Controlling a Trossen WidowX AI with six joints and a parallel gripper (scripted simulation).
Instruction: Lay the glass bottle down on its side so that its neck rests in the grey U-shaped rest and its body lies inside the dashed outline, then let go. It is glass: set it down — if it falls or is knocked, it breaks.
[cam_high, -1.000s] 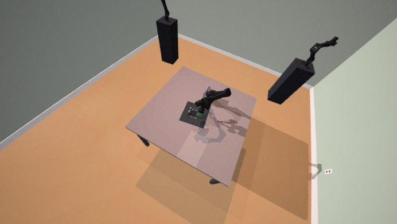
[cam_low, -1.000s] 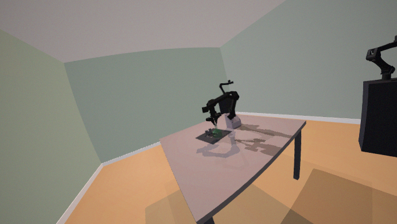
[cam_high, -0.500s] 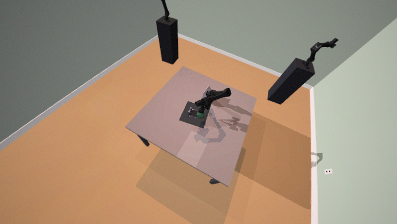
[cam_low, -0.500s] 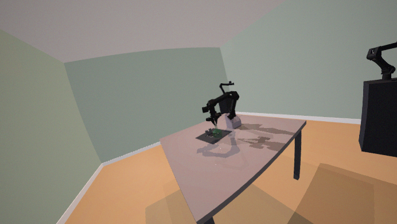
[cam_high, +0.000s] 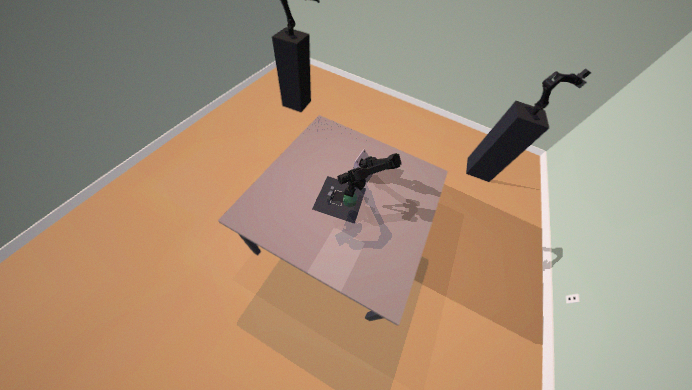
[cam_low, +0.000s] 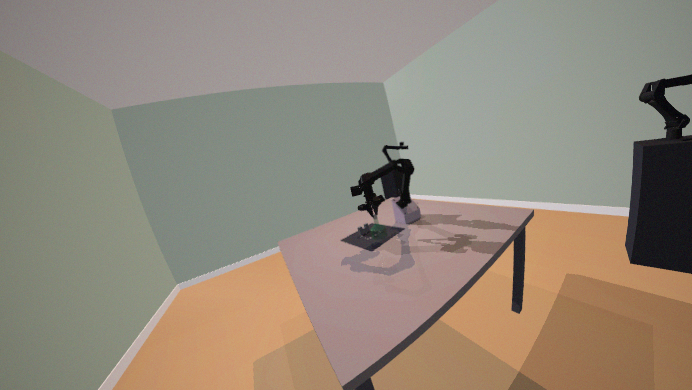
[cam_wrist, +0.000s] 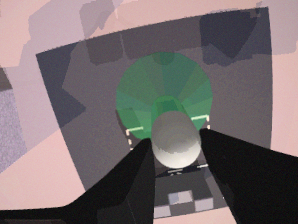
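My gripper tip is now 50 mm above the green glass bottle. The rest, counted from my gripper tip: dark mat: 140 mm below, 70 mm to the right.
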